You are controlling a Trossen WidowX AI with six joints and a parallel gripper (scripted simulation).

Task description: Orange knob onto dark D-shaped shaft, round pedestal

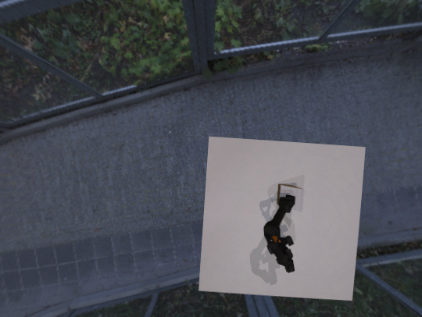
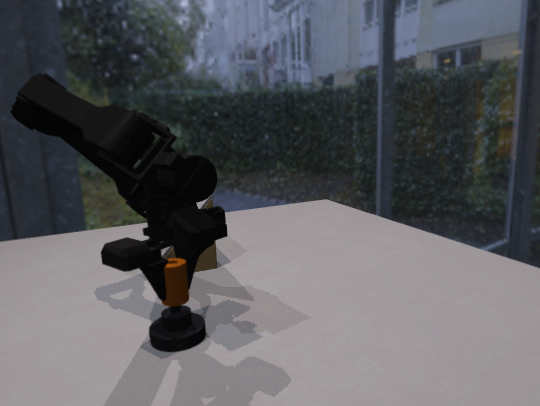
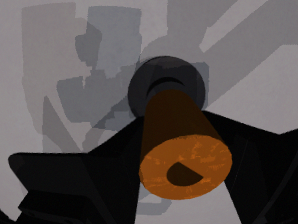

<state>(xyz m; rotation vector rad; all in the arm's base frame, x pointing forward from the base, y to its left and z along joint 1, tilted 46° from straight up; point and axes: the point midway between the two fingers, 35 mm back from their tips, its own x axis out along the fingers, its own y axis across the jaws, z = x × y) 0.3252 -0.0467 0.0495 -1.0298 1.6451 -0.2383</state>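
Right now my gripper tip is 20 mm below the orange knob. From my gripper tip the other things lie so: dark round pedestal (40 mm below).
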